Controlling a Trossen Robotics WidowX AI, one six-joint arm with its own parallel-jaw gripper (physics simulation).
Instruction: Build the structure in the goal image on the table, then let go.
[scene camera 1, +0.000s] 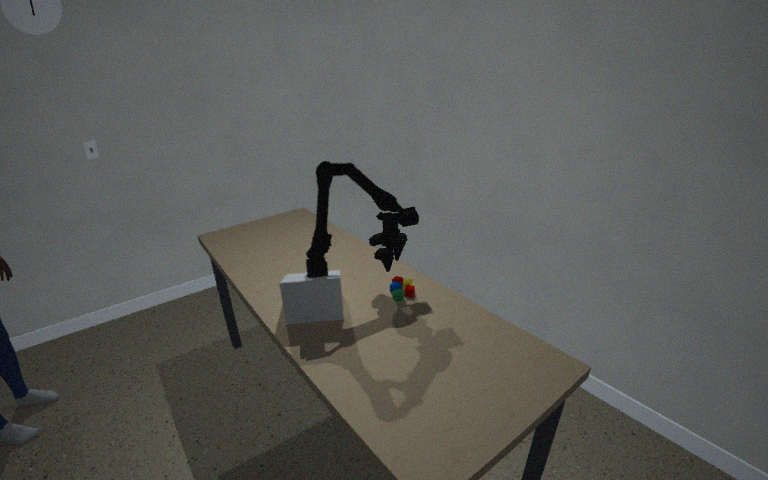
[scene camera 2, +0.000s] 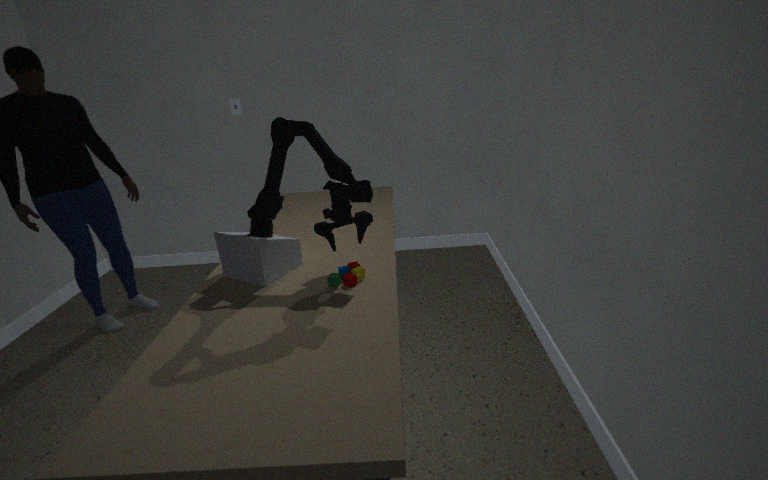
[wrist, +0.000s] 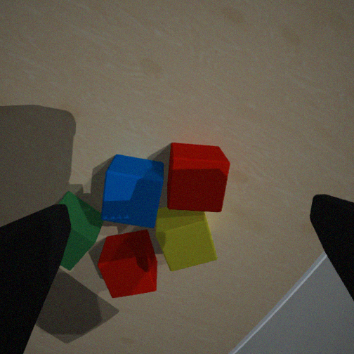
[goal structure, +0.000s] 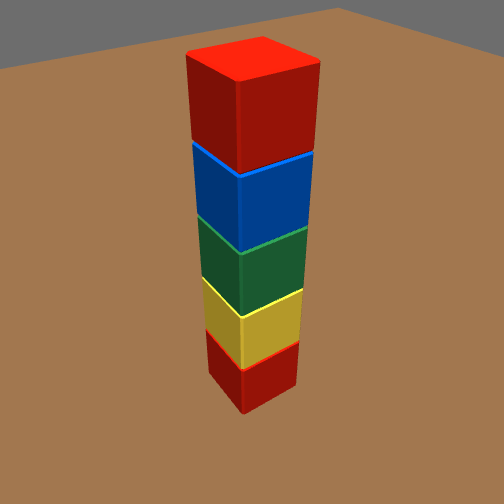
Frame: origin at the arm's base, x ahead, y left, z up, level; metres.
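Seen in the pictures: gripper, fingertip midpoint: (scene camera 1: 392, 265) (scene camera 2: 347, 247); arm's base at its link origin: (scene camera 1: 317, 275) (scene camera 2: 260, 236).
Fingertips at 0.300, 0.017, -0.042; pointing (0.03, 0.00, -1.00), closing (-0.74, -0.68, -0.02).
Offsets run from my fingertips to a thing's top centre, as dx, dy, dz. Level surfaces: height alone.
My gripper (scene camera 1: 393, 263) (scene camera 2: 347, 246) (wrist: 191, 211) is open and empty, above a cluster of small cubes. A blue cube @(-0.006, -0.039, -0.057) (scene camera 1: 395, 287) (scene camera 2: 343, 271) (wrist: 132, 195) is close beside a red cube @(+0.018, -0.006, -0.057) (scene camera 1: 397, 279) (scene camera 2: 353, 264) (wrist: 197, 187). A yellow cube @(+0.042, -0.043, -0.057) (scene camera 1: 407, 281) (scene camera 2: 359, 273) (wrist: 187, 242) is close to both. A second red cube @(+0.028, -0.089, -0.057) (scene camera 1: 409, 291) (scene camera 2: 350, 280) (wrist: 129, 270) lies between the yellow cube and a green cube @(-0.022, -0.093, -0.057) (scene camera 1: 398, 294) (scene camera 2: 334, 279) (wrist: 82, 230). In the wrist view the left finger partly hides the green cube. I cannot tell which cubes touch.
The wooden table @(dz -0.090) (scene camera 1: 481, 362) (scene camera 2: 339, 407) carries a white box (scene camera 1: 312, 297) (scene camera 2: 240, 254) under the arm's base. The table's far long edge runs behind the cubes, near the wall. A person (scene camera 2: 56, 147) stands at the left, beside the table.
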